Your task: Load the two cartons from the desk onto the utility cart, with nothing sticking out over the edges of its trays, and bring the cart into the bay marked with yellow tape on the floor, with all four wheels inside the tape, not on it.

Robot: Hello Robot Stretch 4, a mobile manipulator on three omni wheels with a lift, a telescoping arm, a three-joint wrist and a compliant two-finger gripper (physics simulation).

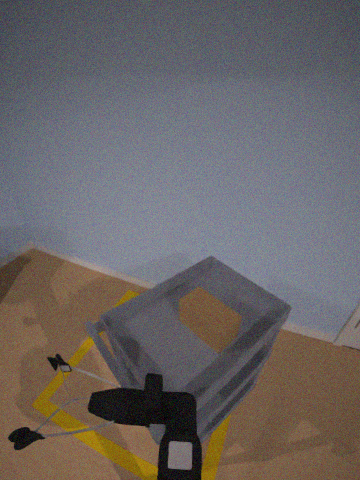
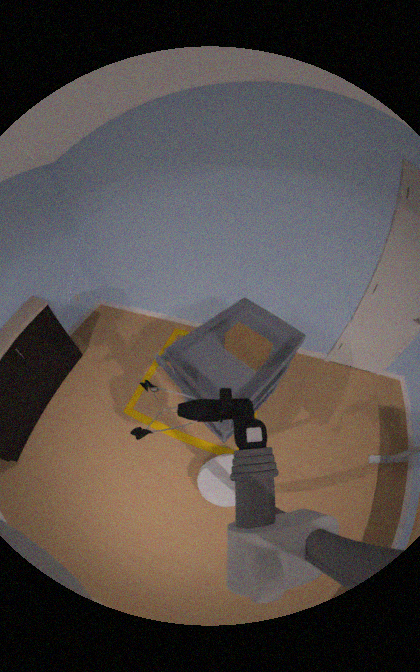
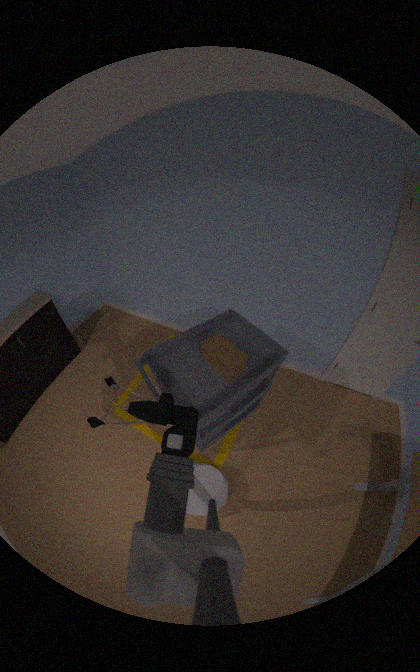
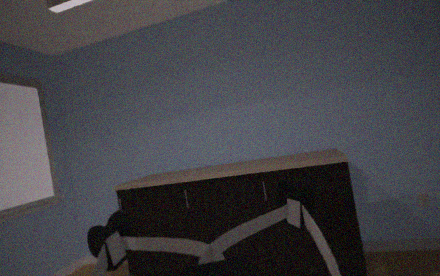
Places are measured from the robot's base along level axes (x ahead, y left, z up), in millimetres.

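Pixels of known places: gripper, fingertip midpoint: (image 1: 30,394) (image 4: 205,212).
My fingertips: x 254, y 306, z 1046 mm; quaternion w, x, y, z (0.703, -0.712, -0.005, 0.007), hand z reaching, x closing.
Behind a point stands the place of what it marks.
The grey cart (image 1: 150,345) @[x 563, y 126, z 767 mm] (image 2: 200,357) (image 3: 180,372) stands near the wall, turned at an angle over part of the yellow tape bay (image 1: 90,438) @[x 415, y 515, z -26 mm] (image 2: 185,439) (image 3: 142,430). Its wheels are hidden, so their place relative to the tape cannot be told. A brown carton (image 1: 210,317) @[x 610, y -86, z 885 mm] (image 2: 248,346) (image 3: 225,356) lies inside the top tray, within its rim. The second carton does not show, and the lower tray's inside is hidden. My gripper (image 1: 42,400) (image 2: 144,409) (image 3: 103,402) (image 4: 205,212) @[x 254, y 306, z 1046 mm] is open and empty, pointing left, above the bay's left corner beside the cart.
A dark cabinet (image 2: 40,380) (image 3: 35,367) (image 4: 235,225) @[x 413, y 2023, z 479 mm] with a pale top stands at the left. A white round object (image 2: 215,482) (image 3: 215,480) is near the bay's front corner. A pale panelled unit (image 2: 380,310) (image 3: 372,330) stands at the right. The blue wall is behind the cart.
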